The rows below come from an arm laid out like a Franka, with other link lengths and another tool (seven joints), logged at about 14 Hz.
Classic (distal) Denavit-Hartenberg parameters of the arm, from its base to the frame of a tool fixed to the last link. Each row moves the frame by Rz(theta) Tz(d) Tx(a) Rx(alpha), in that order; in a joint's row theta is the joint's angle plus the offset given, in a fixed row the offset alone. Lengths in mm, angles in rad.
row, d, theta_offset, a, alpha
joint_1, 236.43, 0, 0, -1.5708
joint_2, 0, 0, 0, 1.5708
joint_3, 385.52, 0, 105.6, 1.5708
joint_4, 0, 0, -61.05, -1.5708
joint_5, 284.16, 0, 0, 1.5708
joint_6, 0, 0, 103.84, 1.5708
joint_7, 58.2, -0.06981, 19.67, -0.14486
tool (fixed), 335.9, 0, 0, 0
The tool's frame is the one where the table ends.
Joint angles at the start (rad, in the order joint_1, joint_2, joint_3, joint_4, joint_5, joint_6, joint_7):
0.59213 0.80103 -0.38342 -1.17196 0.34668 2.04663 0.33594
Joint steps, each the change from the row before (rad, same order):
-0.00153 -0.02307 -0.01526 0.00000 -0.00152 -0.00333 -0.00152
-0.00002 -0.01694 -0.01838 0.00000 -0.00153 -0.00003 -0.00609
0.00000 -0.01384 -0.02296 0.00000 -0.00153 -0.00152 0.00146
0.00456 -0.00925 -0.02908 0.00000 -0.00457 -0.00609 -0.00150
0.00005 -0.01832 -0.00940 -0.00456 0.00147 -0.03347 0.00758
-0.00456 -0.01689 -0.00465 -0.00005 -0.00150 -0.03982 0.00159
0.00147 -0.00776 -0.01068 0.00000 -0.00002 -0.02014 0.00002
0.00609 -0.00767 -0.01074 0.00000 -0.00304 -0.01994 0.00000
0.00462 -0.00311 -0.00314 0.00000 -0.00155 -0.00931 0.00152
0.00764 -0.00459 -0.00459 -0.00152 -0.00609 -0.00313 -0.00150
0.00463 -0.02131 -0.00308 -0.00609 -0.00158 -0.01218 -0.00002
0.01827 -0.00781 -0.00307 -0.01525 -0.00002 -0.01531 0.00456
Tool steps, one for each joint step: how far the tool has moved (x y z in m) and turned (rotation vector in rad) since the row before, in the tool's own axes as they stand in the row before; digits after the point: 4 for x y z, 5 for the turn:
0.0098 0.0095 -0.0178 0.00227 0.02148 0.01171
0.0103 0.0107 -0.0141 -0.00243 0.02172 0.00773
0.0100 0.0143 -0.0119 -0.00758 0.01846 0.01783
0.0082 0.0165 -0.0090 -0.01723 0.01444 0.01217
-0.0075 0.0086 -0.0079 -0.00301 -0.02049 0.01373
-0.0085 0.0093 -0.0070 -0.00412 -0.02407 0.00601
-0.0032 0.0071 -0.0040 -0.00611 -0.00945 0.00472
-0.0042 0.0048 -0.0044 -0.00811 -0.00809 -0.00061
-0.0032 0.0000 -0.0017 -0.00294 -0.00483 -0.00199
-0.0009 -0.0001 -0.0033 -0.00539 0.00333 -0.00681
-0.0032 0.0012 -0.0113 0.00659 0.00003 0.00000
-0.0141 -0.0061 0.0006 -0.00364 -0.02087 -0.00951

